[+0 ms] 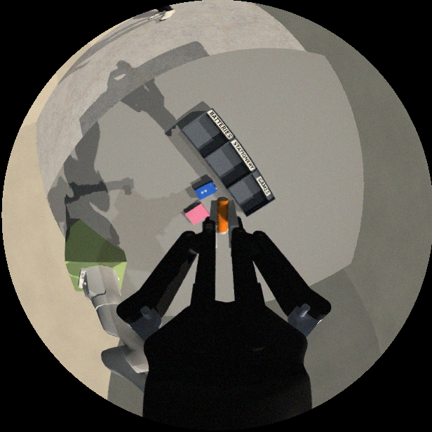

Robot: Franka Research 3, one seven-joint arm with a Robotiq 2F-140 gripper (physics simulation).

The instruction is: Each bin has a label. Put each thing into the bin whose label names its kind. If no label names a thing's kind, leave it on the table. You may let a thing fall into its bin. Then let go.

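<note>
My gripper is shut on an orange cylinder, held lengthwise between the fingertips, above the table just lower left of the GAMES bin. Three dark bins stand joined in a slanting row: the BATTERIES bin at the upper left, the STATIONERY bin in the middle and the GAMES bin at the lower right. A blue block marked like a 9V battery lies left of the row. A pink block lies below it, left of the fingers. The table under the gripper is hidden.
The grey table spreads around the bins. A green object shows at the left, beside a pale arm link. Dark shadows of the arm fall across the left of the table. The bins' walls are the nearest raised edges to the fingers.
</note>
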